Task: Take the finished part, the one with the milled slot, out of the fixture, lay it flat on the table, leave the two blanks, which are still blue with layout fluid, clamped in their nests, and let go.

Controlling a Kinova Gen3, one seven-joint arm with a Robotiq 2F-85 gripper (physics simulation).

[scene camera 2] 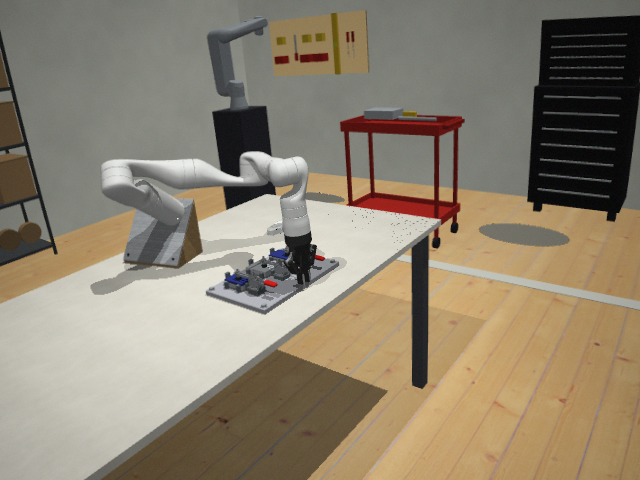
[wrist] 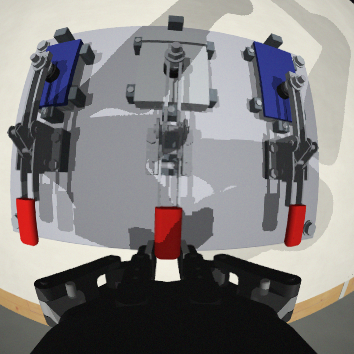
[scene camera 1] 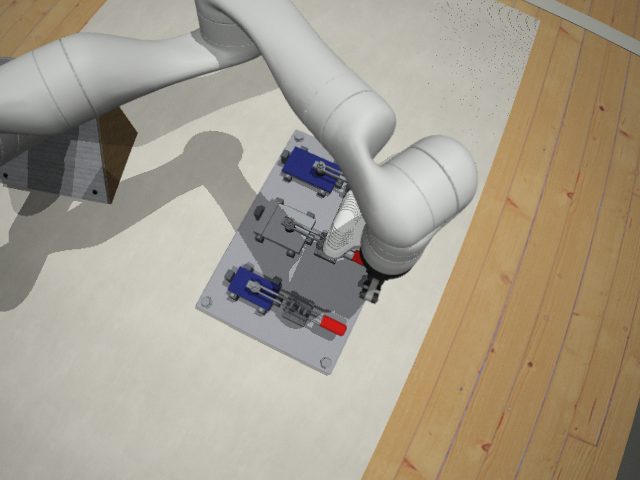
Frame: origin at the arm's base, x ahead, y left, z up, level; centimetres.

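Seen in the pictures: gripper, between the fingertips: [scene camera 2: 304, 283] [wrist: 166, 249]; arm's base, origin of its link: [scene camera 2: 173, 213].
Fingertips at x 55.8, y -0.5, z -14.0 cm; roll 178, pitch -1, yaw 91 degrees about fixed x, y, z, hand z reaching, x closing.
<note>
Offsets run from my fingertips to a thing's top centre.
The finished part {dz +2.1, dx -16.3, dy +0.2 cm} [scene camera 1: 273, 236] [wrist: 195, 85] is a bare grey plate in the middle nest of the fixture {dz +0.0, dx -11.6, dy +0.1 cm} [scene camera 1: 297, 343] [wrist: 107, 130]; its slot is hard to make out. The middle clamp's arm lies across it with the spindle down on it. One blue blank {dz +2.6, dx -16.0, dy -10.8 cm} [scene camera 1: 242, 285] [scene camera 2: 236, 279] [wrist: 70, 65] is clamped in the nest left of it in the wrist view, another blue blank {dz +1.6, dx -16.7, dy +11.2 cm} [scene camera 1: 305, 167] [scene camera 2: 279, 254] [wrist: 270, 75] in the right one. My gripper [scene camera 1: 370, 294] [scene camera 2: 303, 280] [wrist: 166, 249] points down, its fingers closed in on both sides of the middle clamp's red handle {dz +4.2, dx -2.9, dy +0.0 cm} [scene camera 1: 357, 257] [wrist: 168, 225].
The outer clamps' red handles {dz +6.2, dx -5.5, dy -11.0 cm} [scene camera 1: 333, 325] [wrist: 27, 222] {dz +3.7, dx -2.7, dy +11.0 cm} [wrist: 295, 225] lie low on either side of the gripper. The robot's wedge-shaped base [scene camera 1: 62, 160] [scene camera 2: 160, 237] stands behind the fixture. The table edge runs close past the fixture on the gripper's side.
</note>
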